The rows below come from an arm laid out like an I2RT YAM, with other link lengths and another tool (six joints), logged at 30 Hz.
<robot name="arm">
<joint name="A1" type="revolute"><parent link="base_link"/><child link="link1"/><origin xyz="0 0 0.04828"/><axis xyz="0 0 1"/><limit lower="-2.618" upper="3.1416"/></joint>
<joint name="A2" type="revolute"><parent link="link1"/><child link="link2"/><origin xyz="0.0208 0.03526 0.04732" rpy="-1.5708 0 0"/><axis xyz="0 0 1"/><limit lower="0" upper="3.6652"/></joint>
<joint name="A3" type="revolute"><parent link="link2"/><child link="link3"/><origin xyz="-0.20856 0 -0.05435" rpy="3.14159 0 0"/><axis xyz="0 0 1"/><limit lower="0" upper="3.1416"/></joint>
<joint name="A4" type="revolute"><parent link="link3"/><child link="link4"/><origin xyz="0.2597 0.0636 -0.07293"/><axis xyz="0 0 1"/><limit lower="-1.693" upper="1.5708"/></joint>
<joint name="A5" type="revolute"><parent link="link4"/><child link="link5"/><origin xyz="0.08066 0.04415 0.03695" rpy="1.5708 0 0"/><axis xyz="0 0 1"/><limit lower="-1.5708" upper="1.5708"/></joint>
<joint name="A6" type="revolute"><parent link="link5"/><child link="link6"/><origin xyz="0.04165 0 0.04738" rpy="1.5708 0 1.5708"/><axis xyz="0 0 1"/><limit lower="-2.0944" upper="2.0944"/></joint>
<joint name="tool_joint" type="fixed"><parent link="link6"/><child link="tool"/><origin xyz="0.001 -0.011 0.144" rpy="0 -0.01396 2.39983"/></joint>
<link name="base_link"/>
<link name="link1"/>
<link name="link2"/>
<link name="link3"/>
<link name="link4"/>
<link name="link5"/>
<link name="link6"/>
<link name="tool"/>
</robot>
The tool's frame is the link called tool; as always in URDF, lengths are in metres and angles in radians.
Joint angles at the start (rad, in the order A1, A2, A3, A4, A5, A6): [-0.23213, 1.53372, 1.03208, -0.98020, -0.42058, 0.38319]
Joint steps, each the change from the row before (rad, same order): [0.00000, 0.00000, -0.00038, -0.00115, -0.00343, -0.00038]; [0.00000, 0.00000, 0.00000, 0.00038, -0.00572, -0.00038]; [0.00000, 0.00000, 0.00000, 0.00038, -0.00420, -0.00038]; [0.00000, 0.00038, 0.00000, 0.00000, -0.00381, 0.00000]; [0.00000, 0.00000, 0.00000, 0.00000, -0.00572, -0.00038]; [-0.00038, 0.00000, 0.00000, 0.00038, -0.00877, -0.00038]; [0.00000, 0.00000, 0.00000, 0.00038, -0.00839, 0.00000]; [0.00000, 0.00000, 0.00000, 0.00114, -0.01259, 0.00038]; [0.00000, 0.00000, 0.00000, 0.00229, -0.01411, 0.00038]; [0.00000, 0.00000, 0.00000, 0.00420, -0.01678, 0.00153]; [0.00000, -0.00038, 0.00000, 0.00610, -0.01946, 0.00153]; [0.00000, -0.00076, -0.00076, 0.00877, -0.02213, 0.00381]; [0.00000, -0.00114, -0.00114, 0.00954, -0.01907, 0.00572]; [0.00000, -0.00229, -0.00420, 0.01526, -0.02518, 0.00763]
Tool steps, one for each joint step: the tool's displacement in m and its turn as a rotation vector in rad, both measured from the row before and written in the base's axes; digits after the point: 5 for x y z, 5 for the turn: [-0.00028, 0.00067, 0.00010, 0.00361, 0.00056, 0.00065]; [0.00028, 0.00094, 0.00042, 0.00539, -0.00183, 0.00085]; [0.00023, 0.00069, 0.00032, 0.00392, -0.00148, 0.00071]; [0.00008, 0.00065, 0.00017, 0.00378, -0.00050, 0.00033]; [0.00019, 0.00096, 0.00043, 0.00548, -0.00146, 0.00084]; [0.00039, 0.00132, 0.00068, 0.00835, -0.00253, 0.00073]; [0.00036, 0.00137, 0.00066, 0.00804, -0.00230, 0.00074]; [0.00067, 0.00201, 0.00102, 0.01201, -0.00384, 0.00078]; [0.00099, 0.00218, 0.00121, 0.01322, -0.00530, 0.00094]; [0.00150, 0.00249, 0.00152, 0.01558, -0.00726, 0.00024]; [0.00204, 0.00279, 0.00197, 0.01765, -0.01007, 0.00061]; [0.00250, 0.00307, 0.00224, 0.02018, -0.01180, -0.00089]; [0.00245, 0.00251, 0.00206, 0.01748, -0.01084, -0.00262]; [0.00304, 0.00331, 0.00236, 0.02298, -0.01488, -0.00314]
